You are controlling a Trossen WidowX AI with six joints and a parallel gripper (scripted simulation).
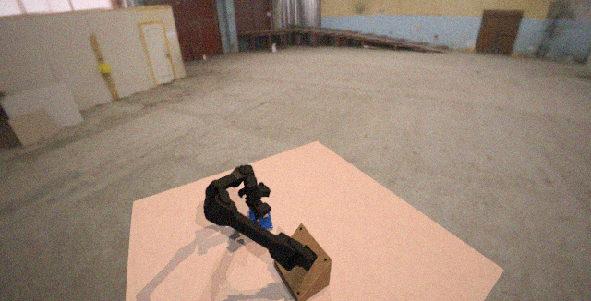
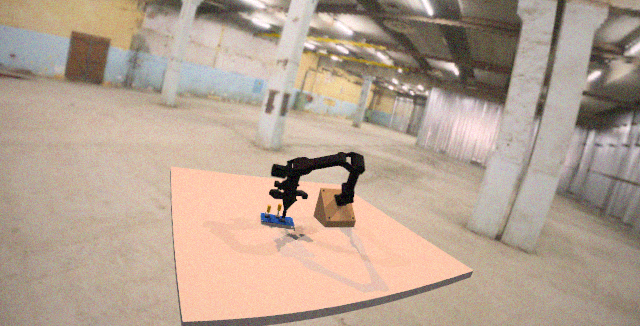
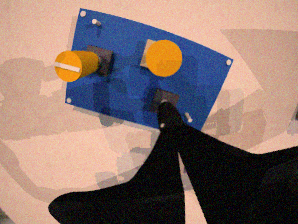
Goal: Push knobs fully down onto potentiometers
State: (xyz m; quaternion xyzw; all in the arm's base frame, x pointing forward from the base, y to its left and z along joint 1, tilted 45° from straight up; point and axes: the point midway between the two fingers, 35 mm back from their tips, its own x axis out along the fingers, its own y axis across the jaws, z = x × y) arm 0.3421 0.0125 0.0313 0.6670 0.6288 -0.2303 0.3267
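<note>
The black knob is 1 cm below my gripper tip.
</note>
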